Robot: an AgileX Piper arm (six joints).
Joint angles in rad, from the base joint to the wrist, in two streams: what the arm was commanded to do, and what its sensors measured. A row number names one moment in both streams.
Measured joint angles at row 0:
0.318, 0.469, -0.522, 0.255, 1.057, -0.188
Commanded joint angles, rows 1 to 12:
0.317, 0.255, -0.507, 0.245, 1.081, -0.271
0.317, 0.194, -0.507, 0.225, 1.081, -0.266
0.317, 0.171, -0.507, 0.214, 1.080, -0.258
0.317, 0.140, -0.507, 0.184, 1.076, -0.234
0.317, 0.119, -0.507, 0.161, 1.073, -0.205
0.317, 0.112, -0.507, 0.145, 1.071, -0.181
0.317, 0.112, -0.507, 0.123, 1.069, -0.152
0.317, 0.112, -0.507, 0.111, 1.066, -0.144
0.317, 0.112, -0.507, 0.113, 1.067, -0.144
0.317, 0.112, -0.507, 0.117, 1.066, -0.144
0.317, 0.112, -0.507, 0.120, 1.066, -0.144
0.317, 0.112, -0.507, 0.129, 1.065, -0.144
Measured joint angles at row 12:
0.318, 0.121, -0.511, 0.125, 1.077, -0.148
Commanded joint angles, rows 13 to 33:
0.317, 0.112, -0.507, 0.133, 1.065, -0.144
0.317, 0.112, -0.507, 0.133, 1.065, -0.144
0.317, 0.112, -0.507, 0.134, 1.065, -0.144
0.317, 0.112, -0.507, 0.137, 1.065, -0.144
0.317, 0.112, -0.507, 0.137, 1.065, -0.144
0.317, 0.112, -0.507, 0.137, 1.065, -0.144
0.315, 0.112, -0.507, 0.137, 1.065, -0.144
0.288, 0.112, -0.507, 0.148, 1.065, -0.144
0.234, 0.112, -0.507, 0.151, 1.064, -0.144
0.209, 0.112, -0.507, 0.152, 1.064, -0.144
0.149, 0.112, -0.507, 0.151, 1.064, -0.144
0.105, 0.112, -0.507, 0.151, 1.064, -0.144
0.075, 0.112, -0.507, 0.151, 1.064, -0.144
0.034, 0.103, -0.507, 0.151, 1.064, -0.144
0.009, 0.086, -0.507, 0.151, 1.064, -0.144
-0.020, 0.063, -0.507, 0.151, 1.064, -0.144
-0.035, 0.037, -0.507, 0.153, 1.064, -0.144
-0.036, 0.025, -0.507, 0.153, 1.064, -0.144
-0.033, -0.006, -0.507, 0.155, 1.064, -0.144
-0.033, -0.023, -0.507, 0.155, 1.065, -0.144
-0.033, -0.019, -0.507, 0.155, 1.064, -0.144
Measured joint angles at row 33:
-0.028, -0.004, -0.511, 0.153, 1.075, -0.144
